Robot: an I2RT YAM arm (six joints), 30 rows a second.
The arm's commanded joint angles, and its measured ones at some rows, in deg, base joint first. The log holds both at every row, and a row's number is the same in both.
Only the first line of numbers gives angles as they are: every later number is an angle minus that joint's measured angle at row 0.
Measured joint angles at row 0: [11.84 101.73 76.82 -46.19 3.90 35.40]
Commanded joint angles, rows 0 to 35: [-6.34 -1.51 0.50 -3.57 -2.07 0.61]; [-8.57 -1.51 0.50 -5.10 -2.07 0.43]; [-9.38 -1.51 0.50 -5.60 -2.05 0.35]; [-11.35 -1.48 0.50 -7.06 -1.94 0.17]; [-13.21 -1.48 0.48 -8.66 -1.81 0.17]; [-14.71 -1.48 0.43 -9.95 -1.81 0.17]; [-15.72 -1.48 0.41 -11.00 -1.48 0.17]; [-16.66 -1.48 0.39 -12.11 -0.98 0.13]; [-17.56 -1.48 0.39 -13.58 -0.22 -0.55]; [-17.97 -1.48 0.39 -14.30 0.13 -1.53]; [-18.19 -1.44 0.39 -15.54 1.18 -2.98]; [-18.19 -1.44 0.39 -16.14 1.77 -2.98]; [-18.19 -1.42 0.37 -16.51 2.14 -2.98]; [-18.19 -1.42 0.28 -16.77 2.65 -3.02]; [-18.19 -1.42 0.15 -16.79 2.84 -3.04]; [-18.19 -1.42 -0.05 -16.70 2.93 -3.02]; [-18.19 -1.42 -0.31 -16.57 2.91 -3.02]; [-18.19 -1.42 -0.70 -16.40 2.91 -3.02]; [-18.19 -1.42 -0.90 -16.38 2.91 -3.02]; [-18.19 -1.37 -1.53 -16.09 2.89 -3.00]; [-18.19 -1.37 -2.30 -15.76 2.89 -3.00]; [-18.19 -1.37 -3.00 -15.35 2.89 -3.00]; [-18.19 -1.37 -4.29 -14.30 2.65 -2.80]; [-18.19 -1.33 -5.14 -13.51 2.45 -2.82]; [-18.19 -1.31 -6.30 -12.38 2.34 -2.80]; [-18.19 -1.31 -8.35 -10.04 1.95 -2.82]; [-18.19 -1.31 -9.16 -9.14 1.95 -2.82]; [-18.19 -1.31 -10.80 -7.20 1.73 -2.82]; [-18.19 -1.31 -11.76 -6.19 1.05 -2.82]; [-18.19 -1.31 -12.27 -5.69 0.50 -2.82]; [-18.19 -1.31 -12.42 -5.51 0.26 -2.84]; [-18.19 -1.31 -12.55 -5.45 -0.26 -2.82]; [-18.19 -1.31 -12.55 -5.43 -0.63 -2.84]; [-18.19 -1.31 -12.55 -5.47 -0.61 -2.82]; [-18.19 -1.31 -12.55 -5.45 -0.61 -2.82]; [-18.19 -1.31 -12.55 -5.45 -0.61 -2.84]
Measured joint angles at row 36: [-18.17 -0.26 -11.63 -5.29 -0.94 -2.52]
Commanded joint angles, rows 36 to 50: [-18.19 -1.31 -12.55 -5.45 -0.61 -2.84]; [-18.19 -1.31 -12.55 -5.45 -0.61 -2.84]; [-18.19 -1.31 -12.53 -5.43 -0.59 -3.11]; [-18.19 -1.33 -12.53 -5.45 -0.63 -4.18]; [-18.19 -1.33 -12.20 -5.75 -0.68 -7.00]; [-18.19 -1.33 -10.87 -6.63 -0.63 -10.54]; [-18.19 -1.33 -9.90 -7.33 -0.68 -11.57]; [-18.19 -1.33 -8.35 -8.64 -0.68 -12.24]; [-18.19 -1.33 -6.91 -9.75 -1.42 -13.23]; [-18.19 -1.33 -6.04 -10.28 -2.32 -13.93]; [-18.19 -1.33 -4.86 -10.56 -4.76 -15.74]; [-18.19 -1.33 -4.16 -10.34 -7.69 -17.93]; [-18.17 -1.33 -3.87 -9.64 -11.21 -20.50]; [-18.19 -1.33 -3.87 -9.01 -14.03 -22.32]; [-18.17 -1.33 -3.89 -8.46 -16.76 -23.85]
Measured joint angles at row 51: [-18.19 -0.28 -5.56 -9.38 -6.77 -16.05]
